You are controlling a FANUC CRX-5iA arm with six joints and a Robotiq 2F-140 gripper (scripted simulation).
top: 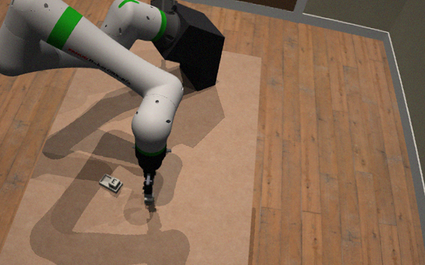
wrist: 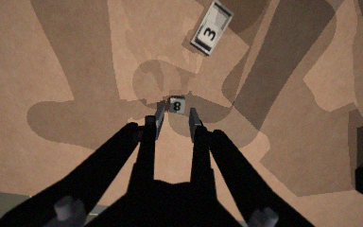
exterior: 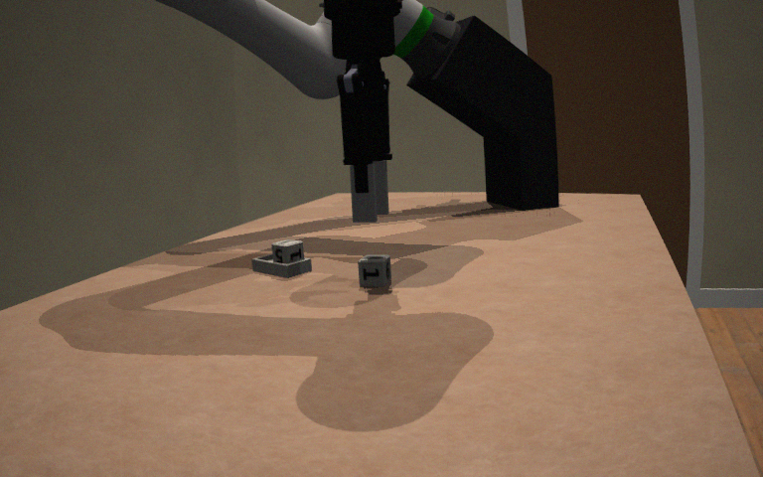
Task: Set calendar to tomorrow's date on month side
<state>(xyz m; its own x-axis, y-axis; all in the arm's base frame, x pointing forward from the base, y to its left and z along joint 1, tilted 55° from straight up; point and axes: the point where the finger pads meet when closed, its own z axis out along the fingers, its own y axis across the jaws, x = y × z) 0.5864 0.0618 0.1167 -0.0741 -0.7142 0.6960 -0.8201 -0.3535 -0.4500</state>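
Now: the grey number cube 10 cm below my hand. Also, from my hand: grey calendar tray (6 cm behind, 14 cm to the right, 10 cm below).
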